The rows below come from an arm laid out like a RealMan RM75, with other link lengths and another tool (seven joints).
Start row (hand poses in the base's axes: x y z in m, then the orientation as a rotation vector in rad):
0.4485 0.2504 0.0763 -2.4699 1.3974 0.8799
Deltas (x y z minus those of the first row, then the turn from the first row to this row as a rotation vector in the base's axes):
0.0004 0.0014 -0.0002 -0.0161 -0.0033 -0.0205
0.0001 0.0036 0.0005 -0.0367 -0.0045 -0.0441
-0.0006 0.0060 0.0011 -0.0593 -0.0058 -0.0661
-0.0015 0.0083 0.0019 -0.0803 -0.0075 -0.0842
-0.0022 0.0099 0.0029 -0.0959 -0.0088 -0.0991
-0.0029 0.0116 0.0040 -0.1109 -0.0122 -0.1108
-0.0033 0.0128 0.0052 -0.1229 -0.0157 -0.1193
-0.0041 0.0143 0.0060 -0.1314 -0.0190 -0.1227
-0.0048 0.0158 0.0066 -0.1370 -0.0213 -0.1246
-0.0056 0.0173 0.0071 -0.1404 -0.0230 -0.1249
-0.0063 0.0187 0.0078 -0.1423 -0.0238 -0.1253
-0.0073 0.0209 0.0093 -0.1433 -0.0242 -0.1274
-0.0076 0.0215 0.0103 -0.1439 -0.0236 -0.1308
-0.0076 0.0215 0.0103 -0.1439 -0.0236 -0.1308
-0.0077 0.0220 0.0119 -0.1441 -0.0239 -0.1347
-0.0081 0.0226 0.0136 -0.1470 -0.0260 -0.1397
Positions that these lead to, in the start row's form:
0.4489 0.2518 0.0761 -2.4630 1.4317 0.8634
0.4486 0.2540 0.0768 -2.4558 1.4735 0.8466
0.4479 0.2564 0.0774 -2.4510 1.5151 0.8287
0.4470 0.2587 0.0782 -2.4482 1.5509 0.8116
0.4463 0.2603 0.0792 -2.4444 1.5791 0.7984
0.4456 0.2620 0.0803 -2.4434 1.6025 0.7832
0.4452 0.2632 0.0815 -2.4433 1.6201 0.7700
0.4444 0.2647 0.0823 -2.4458 1.6294 0.7601
0.4437 0.2662 0.0829 -2.4478 1.6351 0.7535
0.4429 0.2677 0.0834 -2.4499 1.6376 0.7492
0.4422 0.2691 0.0841 -2.4509 1.6392 0.7470
0.4412 0.2713 0.0856 -2.4494 1.6421 0.7454
0.4409 0.2719 0.0866 -2.4463 1.6465 0.7451
0.4409 0.2719 0.0866 -2.4463 1.6465 0.7451
0.4408 0.2724 0.0882 -2.4426 1.6507 0.7437
0.4404 0.2730 0.0899 -2.4396 1.6575 0.7381

